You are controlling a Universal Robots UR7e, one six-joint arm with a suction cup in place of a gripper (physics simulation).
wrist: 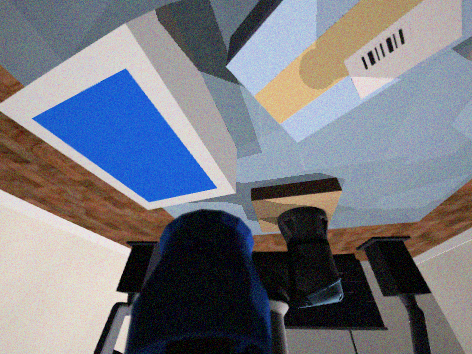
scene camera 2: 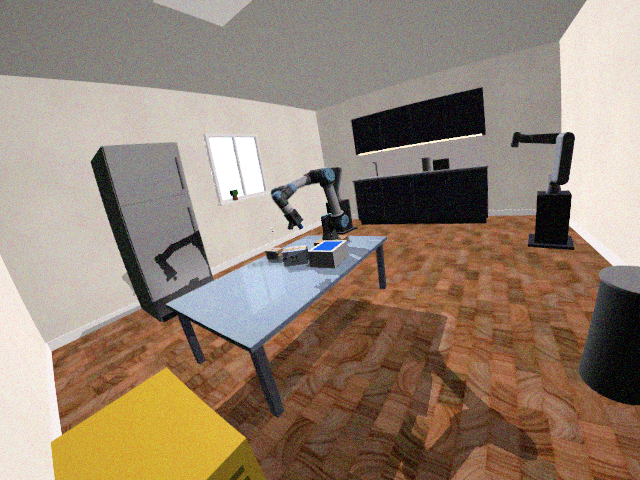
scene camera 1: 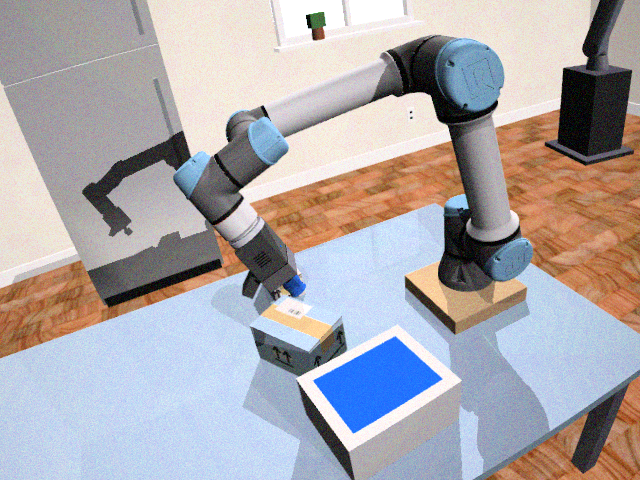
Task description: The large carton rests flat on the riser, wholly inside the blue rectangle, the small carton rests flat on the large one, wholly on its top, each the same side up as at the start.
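The large carton (scene camera 1: pixel 289 335) (scene camera 2: pixel 295 256) (wrist: pixel 277 102), grey-blue with tan tape and a barcode label, rests flat on the table beside the white riser (scene camera 1: pixel 408 418) (scene camera 2: pixel 323 259) (wrist: pixel 200 107), its printed arrows pointing up. The riser's blue rectangle (scene camera 1: pixel 377 383) (scene camera 2: pixel 329 245) (wrist: pixel 125 137) is bare. The small carton (scene camera 1: pixel 264 301) (scene camera 2: pixel 273 254) stands behind the large one, partly hidden by the gripper in scene camera 1. My suction gripper (scene camera 1: pixel 296 287) (scene camera 2: pixel 300 226) (wrist: pixel 207 215) is open, tilted, with no carton on its blue cup. It hangs above the cartons, and its shadow falls on the large carton's tape.
The arm's wooden base block (scene camera 1: pixel 460 304) (wrist: pixel 300 202) stands on the blue-grey table (scene camera 1: pixel 155 403) (scene camera 2: pixel 248 299), behind the riser. A refrigerator (scene camera 1: pixel 103 155) (scene camera 2: pixel 149 217) stands beyond the table. A yellow box (scene camera 2: pixel 149 423) is in the foreground of scene camera 2.
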